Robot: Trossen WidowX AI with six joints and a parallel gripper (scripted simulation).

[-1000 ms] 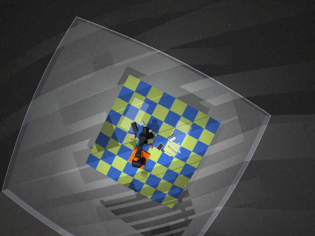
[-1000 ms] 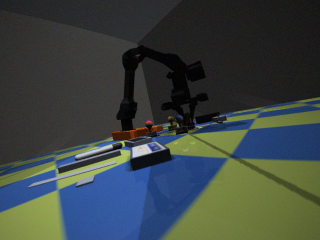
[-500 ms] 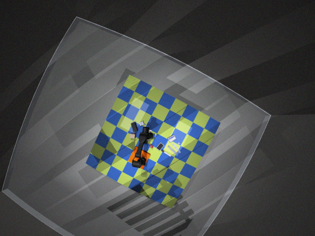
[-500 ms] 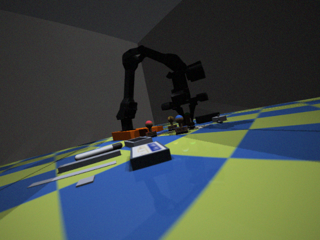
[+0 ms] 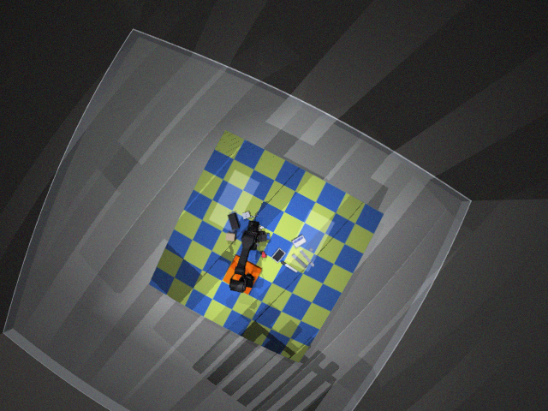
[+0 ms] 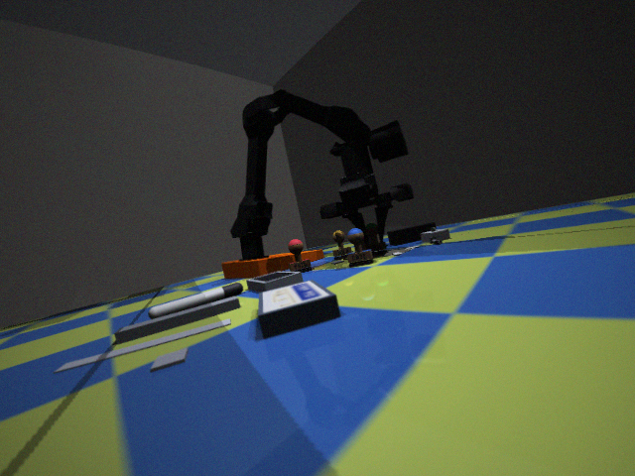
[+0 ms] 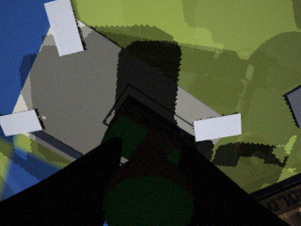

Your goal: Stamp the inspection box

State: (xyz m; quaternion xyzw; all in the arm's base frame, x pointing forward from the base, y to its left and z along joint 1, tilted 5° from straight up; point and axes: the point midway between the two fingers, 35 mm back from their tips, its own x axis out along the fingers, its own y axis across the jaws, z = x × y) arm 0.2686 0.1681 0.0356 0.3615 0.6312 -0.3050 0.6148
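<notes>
Right now my gripper tip is 2 cm short of the white card, 1 cm to the right of it and 3 cm above it. The rest, counted from my gripper tip: blue-knobbed stamp 4 cm ahead, 8 cm to the right; green-knobbed stamp right at my gripper tip; yellow-knobbed stamp 9 cm behind, 2 cm to the right.
</notes>
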